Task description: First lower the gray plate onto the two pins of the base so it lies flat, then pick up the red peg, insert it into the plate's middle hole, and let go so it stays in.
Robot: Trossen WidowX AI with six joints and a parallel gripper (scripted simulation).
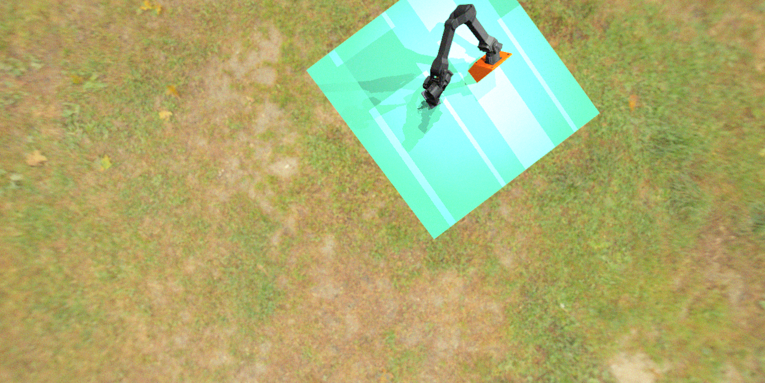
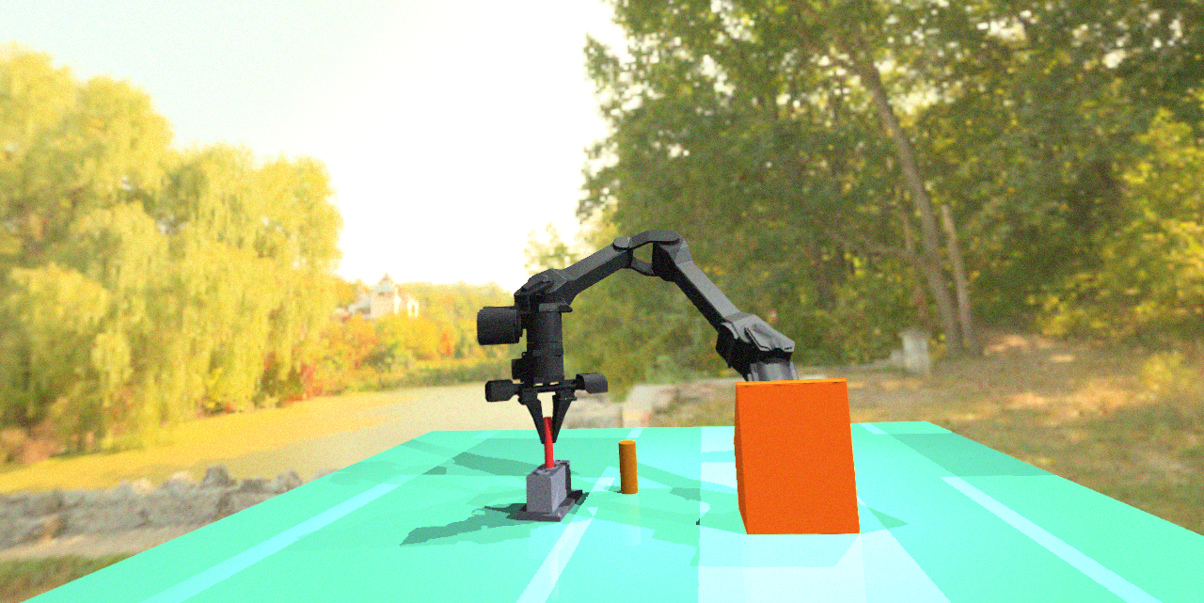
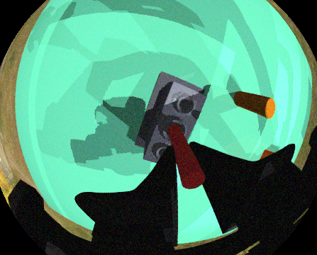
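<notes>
The red peg lies right at my gripper tip. The rest, counted from my gripper tip: flat gray base (9 cm below); then gray plate (5 cm below); then orange cylinder (12 cm behind, 7 cm to the right, 6 cm below).
</notes>
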